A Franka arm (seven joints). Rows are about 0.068 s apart.
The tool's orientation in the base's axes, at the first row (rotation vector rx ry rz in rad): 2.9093 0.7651 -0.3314
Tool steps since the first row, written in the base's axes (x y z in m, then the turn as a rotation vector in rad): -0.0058 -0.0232 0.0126 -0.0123 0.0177 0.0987; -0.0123 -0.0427 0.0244 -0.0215 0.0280 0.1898; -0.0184 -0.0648 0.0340 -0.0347 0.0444 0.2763; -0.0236 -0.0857 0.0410 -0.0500 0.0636 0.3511; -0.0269 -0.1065 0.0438 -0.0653 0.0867 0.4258; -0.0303 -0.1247 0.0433 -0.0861 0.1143 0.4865; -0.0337 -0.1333 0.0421 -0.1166 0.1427 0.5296; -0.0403 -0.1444 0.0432 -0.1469 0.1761 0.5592; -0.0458 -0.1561 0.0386 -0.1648 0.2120 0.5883; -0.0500 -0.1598 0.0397 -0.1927 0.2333 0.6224; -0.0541 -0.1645 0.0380 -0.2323 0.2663 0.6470; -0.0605 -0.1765 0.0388 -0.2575 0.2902 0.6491; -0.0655 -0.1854 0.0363 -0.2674 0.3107 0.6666
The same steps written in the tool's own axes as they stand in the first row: -0.0189 0.0179 -0.0073 -0.0257 -0.0160 -0.0964; -0.0364 0.0322 -0.0144 -0.0504 -0.0244 -0.1848; -0.0543 0.0488 -0.0189 -0.0745 -0.0404 -0.2689; -0.0703 0.0648 -0.0213 -0.0963 -0.0605 -0.3419; -0.0835 0.0813 -0.0200 -0.1162 -0.0840 -0.4154; -0.0949 0.0953 -0.0158 -0.1354 -0.1149 -0.4750; -0.1016 0.1010 -0.0126 -0.1581 -0.1522 -0.5160; -0.1127 0.1074 -0.0107 -0.1752 -0.1946 -0.5447; -0.1217 0.1145 -0.0033 -0.1804 -0.2330 -0.5757; -0.1273 0.1157 -0.0030 -0.2021 -0.2634 -0.6072; -0.1326 0.1177 0.0002 -0.2261 -0.3103 -0.6294; -0.1439 0.1249 0.0026 -0.2367 -0.3434 -0.6308; -0.1517 0.1300 0.0074 -0.2396 -0.3651 -0.6494
